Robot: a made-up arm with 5 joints.
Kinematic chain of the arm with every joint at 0, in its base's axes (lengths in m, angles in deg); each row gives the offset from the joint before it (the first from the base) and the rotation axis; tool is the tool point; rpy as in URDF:
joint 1: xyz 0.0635 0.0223 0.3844 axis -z
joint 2: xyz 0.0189 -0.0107 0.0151 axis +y
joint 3: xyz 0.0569 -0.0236 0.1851 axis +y
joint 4: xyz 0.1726 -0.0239 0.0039 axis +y
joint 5: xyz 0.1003 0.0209 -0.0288 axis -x
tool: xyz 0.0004 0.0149 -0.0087 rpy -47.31 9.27 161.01
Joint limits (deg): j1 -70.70..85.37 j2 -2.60..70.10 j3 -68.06..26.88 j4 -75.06..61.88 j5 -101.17..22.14
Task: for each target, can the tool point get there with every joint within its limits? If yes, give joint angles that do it. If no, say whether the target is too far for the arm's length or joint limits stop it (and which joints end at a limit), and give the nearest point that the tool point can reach.
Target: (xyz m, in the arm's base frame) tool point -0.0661 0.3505 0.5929
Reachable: no: joint limits stop it (at a limit: joint 1, joint 2, joint 4) | nearest point 0.1766 0.2847 0.5934 | short by 0.252 m
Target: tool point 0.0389 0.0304 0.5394
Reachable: no: joint limits stop it (at a limit: joint 1, joint 2, joint 3, joint 4, joint 5) | nearest point 0.1518 0.1934 0.4163 | short by 0.233 m
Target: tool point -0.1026 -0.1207 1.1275
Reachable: no: too far | nearest point 0.0468 -0.1027 0.8604 | short by 0.307 m
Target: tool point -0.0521 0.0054 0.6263
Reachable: no: joint limits stop it (at a limit: joint 1, joint 2, joint 3, joint 4, joint 5) | nearest point 0.0356 -0.0248 0.8182 | short by 0.213 m
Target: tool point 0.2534 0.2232 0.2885
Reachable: yes | joints -50.79 37.78 8.06 42.81 -36.39
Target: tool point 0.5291 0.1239 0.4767
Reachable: yes | joints -15.14 49.29 -44.08 -32.50 6.59
